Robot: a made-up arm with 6 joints. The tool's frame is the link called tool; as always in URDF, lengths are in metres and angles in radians.
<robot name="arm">
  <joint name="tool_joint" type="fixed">
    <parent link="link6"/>
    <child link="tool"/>
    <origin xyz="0 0 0" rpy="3.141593 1.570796 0"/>
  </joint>
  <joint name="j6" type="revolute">
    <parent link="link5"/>
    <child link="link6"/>
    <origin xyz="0 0 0.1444" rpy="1.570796 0 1.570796"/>
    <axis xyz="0 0 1"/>
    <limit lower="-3.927" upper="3.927" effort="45" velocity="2.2"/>
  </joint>
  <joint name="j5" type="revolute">
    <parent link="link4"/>
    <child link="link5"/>
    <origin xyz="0 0 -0.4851" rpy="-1.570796 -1.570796 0"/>
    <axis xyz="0 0 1"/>
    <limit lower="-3.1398" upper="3.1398" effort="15" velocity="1.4"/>
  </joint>
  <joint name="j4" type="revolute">
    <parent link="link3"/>
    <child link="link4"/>
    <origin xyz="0 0 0" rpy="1.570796 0 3.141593"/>
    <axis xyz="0 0 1"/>
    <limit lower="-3.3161" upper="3.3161" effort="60" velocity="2.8"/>
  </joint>
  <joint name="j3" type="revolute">
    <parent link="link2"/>
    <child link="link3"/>
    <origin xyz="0 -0.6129 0" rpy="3.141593 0 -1.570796"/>
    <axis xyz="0 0 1"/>
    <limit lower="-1.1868" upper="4.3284" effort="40" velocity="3"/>
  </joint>
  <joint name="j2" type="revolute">
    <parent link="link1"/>
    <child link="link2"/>
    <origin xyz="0 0 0" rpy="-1.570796 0 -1.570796"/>
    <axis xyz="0 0 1"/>
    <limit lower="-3.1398" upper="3.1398" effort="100" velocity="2.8"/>
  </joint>
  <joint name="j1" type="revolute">
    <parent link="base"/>
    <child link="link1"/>
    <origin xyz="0 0 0.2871" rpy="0 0 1.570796"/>
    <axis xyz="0 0 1"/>
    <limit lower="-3.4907" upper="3.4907" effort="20" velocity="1.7"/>
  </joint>
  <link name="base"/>
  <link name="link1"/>
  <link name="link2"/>
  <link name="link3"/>
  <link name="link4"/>
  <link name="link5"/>
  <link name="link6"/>
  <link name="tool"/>
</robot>
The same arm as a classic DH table. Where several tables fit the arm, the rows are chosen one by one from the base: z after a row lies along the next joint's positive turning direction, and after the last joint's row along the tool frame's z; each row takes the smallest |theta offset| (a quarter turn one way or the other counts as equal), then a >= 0, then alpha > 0; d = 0 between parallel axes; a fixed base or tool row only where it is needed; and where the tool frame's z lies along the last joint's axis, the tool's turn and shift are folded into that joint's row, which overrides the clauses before.
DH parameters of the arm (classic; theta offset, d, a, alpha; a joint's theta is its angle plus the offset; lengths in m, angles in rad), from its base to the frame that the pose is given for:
j1: 0 0.2871 0 -1.5708
j2: -1.5708 0 0.6129 3.1416
j3: 0 0 0 -1.5708
j4: 0 -0.4851 0 1.5708
j5: 0 0.1444 0 -1.5708
j6: 1.5708 0 0 1.5708
tool (fixed): -1.5708 0 0 0
Joint limits (rad, base to tool): -3.4907..3.4907 -3.1398..3.1398 -1.1868..4.3284 -3.3161..3.3161 -3.1398..3.1398 -3.927..3.927

